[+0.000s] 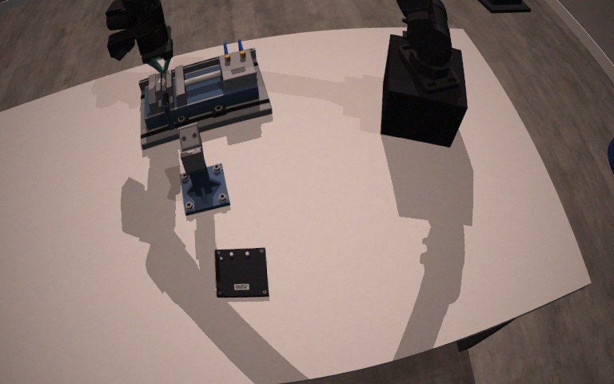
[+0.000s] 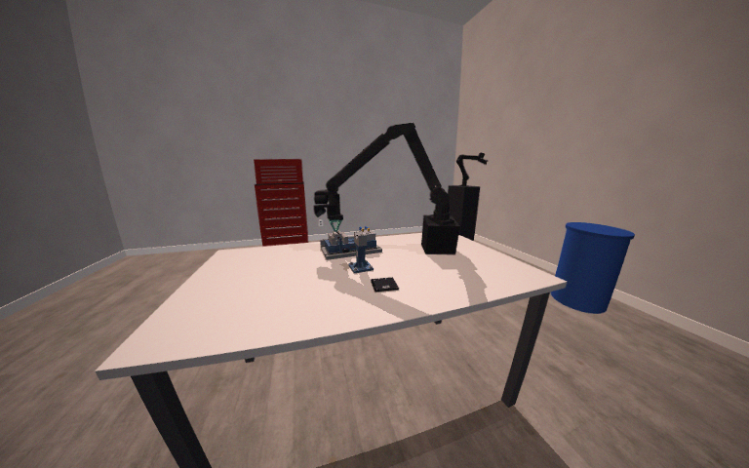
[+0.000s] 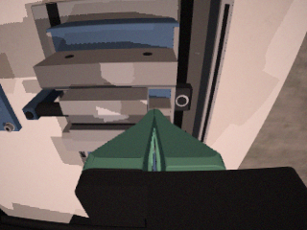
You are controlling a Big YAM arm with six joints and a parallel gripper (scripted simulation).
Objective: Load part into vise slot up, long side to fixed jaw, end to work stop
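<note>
The part lies 30 mm to the left of my hand and 10 mm below it. From my hand the other things lie so: fixed jaw: 30 mm to the left, 30 mm below, 30 mm ahead; then moving jaw: 40 mm to the left, 30 mm below, 30 mm behind; then dark short rod: 80 mm to the left, 20 mm below.
</note>
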